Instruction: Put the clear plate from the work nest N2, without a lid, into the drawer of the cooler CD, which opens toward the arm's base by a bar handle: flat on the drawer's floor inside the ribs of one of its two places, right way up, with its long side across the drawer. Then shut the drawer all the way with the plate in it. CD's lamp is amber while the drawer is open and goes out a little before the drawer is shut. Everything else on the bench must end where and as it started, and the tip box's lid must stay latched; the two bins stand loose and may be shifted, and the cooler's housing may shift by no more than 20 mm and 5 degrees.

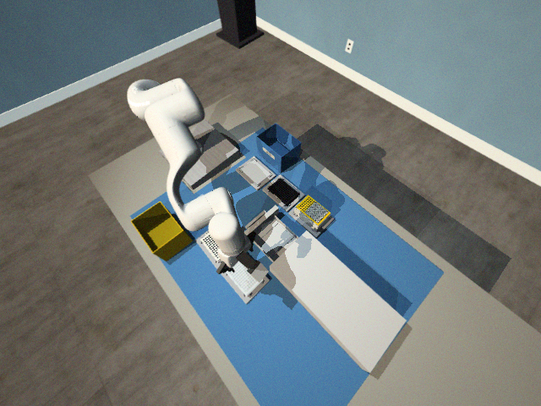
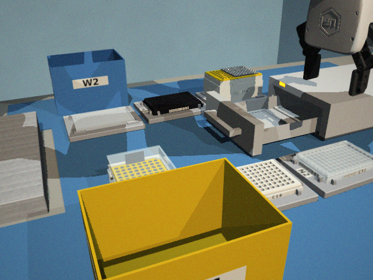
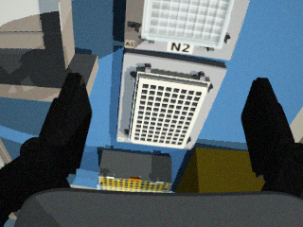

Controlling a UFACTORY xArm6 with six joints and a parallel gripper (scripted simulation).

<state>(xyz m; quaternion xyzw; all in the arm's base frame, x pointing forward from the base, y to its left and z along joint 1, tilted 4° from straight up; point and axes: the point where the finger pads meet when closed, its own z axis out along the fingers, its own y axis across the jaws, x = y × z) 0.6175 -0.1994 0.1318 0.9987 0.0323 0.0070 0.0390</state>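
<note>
The clear plate lies 2 cm ahead of my hand, 2 cm to the right of it and 14 cm below it. Also, from my hand: nest N2 (2 cm ahead, 2 cm to the right, 15 cm below); then drawer (5 cm ahead, 16 cm to the left, 14 cm below); then white well plate (15 cm behind, 1 cm to the right, 14 cm below).
</note>
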